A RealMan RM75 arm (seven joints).
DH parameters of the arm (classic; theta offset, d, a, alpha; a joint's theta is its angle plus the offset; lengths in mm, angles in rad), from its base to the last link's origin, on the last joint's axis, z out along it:
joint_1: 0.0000 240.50 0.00 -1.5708
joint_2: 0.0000 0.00 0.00 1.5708
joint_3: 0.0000 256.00 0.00 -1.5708
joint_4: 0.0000 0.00 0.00 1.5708
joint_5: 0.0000 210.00 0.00 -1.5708
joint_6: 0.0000 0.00 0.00 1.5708
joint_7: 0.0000 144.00 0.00 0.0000
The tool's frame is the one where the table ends.
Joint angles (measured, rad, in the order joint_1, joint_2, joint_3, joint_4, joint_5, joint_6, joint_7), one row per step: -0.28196, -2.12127, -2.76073, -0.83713, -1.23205, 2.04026, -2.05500; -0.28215, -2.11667, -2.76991, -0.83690, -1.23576, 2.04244, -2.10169; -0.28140, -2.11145, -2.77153, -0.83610, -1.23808, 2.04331, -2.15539; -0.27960, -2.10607, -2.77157, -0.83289, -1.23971, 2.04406, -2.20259; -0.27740, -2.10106, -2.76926, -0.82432, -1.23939, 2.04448, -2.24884; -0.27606, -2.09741, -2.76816, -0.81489, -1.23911, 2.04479, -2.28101; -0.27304, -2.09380, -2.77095, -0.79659, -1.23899, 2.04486, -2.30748; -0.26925, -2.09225, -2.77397, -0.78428, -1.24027, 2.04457, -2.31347
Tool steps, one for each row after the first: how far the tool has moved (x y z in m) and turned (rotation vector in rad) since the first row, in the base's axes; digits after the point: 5 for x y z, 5 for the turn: -0.00104, 0.00015, 0.00304, -0.01903, -0.02069, 0.03215; -0.00200, 0.00016, 0.00515, -0.04918, -0.04132, 0.06728; -0.00320, -0.00025, 0.00672, -0.07796, -0.06032, 0.09950; -0.00450, -0.00108, 0.00692, -0.11201, -0.08190, 0.13280; -0.00549, -0.00175, 0.00668, -0.13693, -0.09976, 0.15703; -0.00730, -0.00332, 0.00565, -0.15896, -0.12407, 0.18349; -0.00877, -0.00484, 0.00492, -0.16426, -0.13744, 0.19564
